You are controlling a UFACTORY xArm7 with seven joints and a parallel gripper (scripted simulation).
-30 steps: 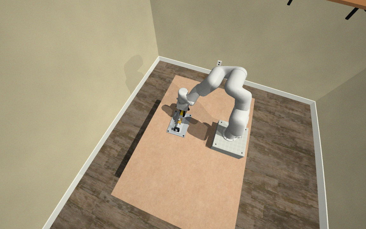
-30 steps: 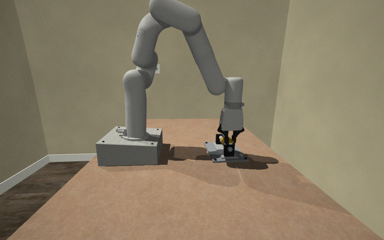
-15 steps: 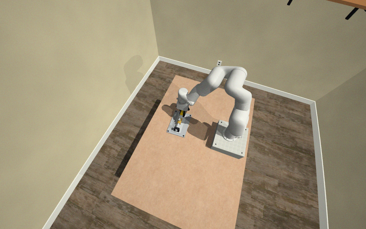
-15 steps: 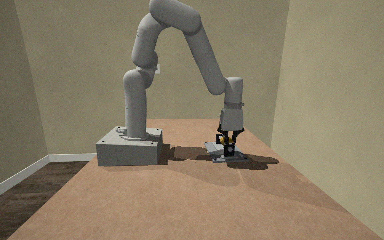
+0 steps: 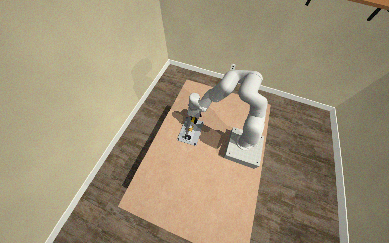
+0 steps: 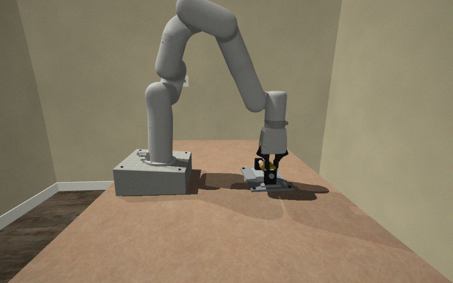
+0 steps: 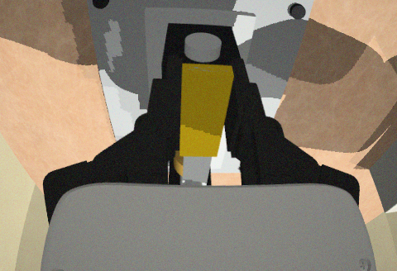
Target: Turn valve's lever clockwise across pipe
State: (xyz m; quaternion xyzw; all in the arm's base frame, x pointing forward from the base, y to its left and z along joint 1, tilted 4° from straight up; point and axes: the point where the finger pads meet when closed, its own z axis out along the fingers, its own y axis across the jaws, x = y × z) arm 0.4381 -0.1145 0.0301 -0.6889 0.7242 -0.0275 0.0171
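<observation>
The yellow lever lies 50 mm to the left of my hand. Also, from my hand: grey baseplate (90 mm to the left, 90 mm below).
</observation>
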